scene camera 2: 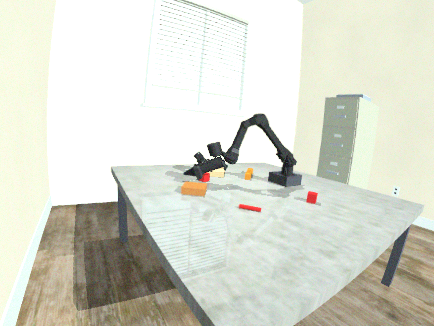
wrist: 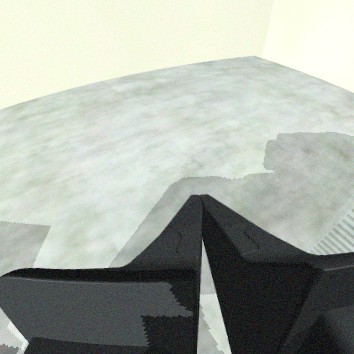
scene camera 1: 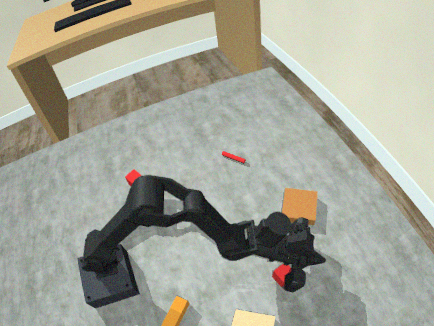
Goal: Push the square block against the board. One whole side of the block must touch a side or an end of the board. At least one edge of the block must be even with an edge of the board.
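Pixels of known places: gripper, between the fingertips: [scene camera 2: 183, 173] [wrist: 198, 202] [scene camera 1: 324, 261]; arm's base, origin of its link: [scene camera 2: 287, 174] [scene camera 1: 105, 265].
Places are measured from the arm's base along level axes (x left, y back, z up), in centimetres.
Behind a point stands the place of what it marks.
Note:
A flat orange square block [scene camera 1: 300, 204] {y -56.4, x -0.3, z -2.7 cm} [scene camera 2: 194, 188] {y -58.5, x 4.4, z -2.7 cm} lies on the table, just beyond the gripper in scene view 1. A cream board [scene camera 1: 254, 319] {y -32.1, x -25.5, z -2.7 cm} [scene camera 2: 218, 173] {y -31.5, x -23.1, z -3.5 cm} shows in part at the bottom edge of scene view 1 and partly behind the gripper in scene view 2. The block and the board are clearly apart. My gripper [scene camera 1: 321, 259] {y -54.3, x -18.9, z -2.0 cm} [scene camera 2: 186, 173] {y -54.3, x -18.9, z -2.0 cm} [wrist: 198, 202] {y -54.3, x -18.9, z -2.0 cm} is shut and empty, its fingertips together, low over the table beside the block. Its height above the table is hard to tell. Neither the block nor the board shows in the wrist view.
A red cube [scene camera 1: 281, 275] {y -42.4, x -17.7, z -1.5 cm} [scene camera 2: 205, 177] {y -43.8, x -15.0, z -3.4 cm} sits partly hidden by the gripper, between block and board. A long orange block [scene camera 1: 175, 311] {y -14.8, x -17.0, z -2.5 cm} [scene camera 2: 249, 174] {y -16.1, x -14.0, z -2.6 cm} lies left of the board in scene view 1. A red rod [scene camera 1: 233, 157] {y -45.7, x 25.2, z -4.5 cm} [scene camera 2: 250, 208] {y -46.1, x 26.3, z -4.9 cm} and another red cube [scene camera 1: 133, 177] {y -13.3, x 28.0, z -1.6 cm} [scene camera 2: 312, 197] {y -14.8, x 29.9, z -3.0 cm} lie farther off.

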